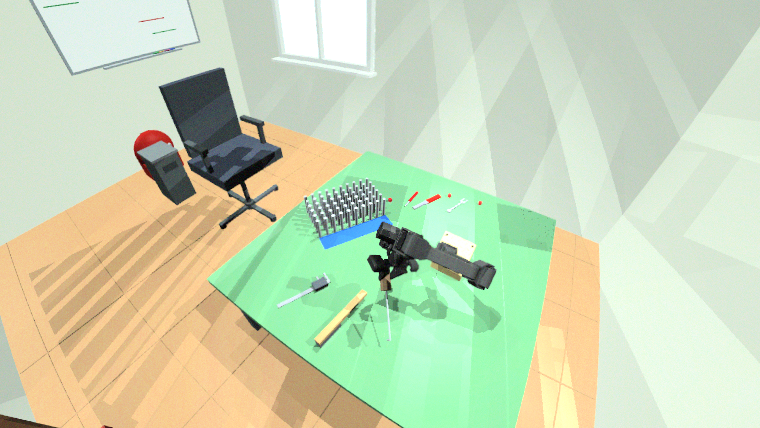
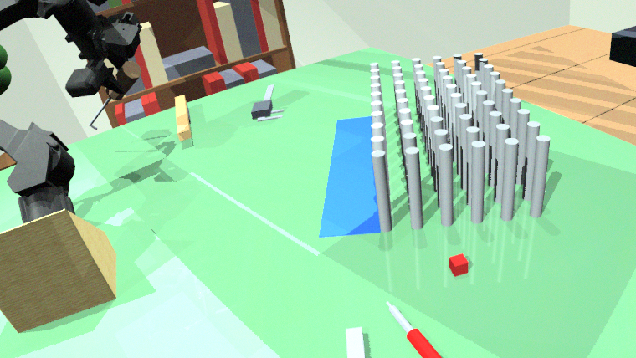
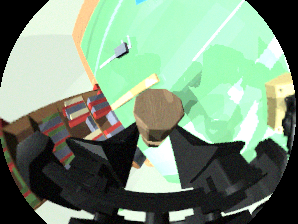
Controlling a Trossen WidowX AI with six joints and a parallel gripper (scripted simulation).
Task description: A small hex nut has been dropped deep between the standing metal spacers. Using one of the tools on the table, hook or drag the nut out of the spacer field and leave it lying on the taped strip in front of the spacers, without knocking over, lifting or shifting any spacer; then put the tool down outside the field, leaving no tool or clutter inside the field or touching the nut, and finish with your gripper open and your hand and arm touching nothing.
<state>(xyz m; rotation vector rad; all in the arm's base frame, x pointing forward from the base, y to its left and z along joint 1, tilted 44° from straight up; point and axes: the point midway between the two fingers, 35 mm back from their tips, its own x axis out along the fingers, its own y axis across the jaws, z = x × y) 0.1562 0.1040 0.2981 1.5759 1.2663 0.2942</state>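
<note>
My gripper tip is now 27 cm short of the blue taped strip, 31 cm to the left of it and 17 cm above it. Also, from my gripper tip: hook tool (5 cm behind, 8 cm to the left, 4 cm below); then red-handled screwdriver (11 cm ahead, 64 cm to the right, 17 cm below); then small hex nut (42 cm ahead, 38 cm to the right, 17 cm below).
</note>
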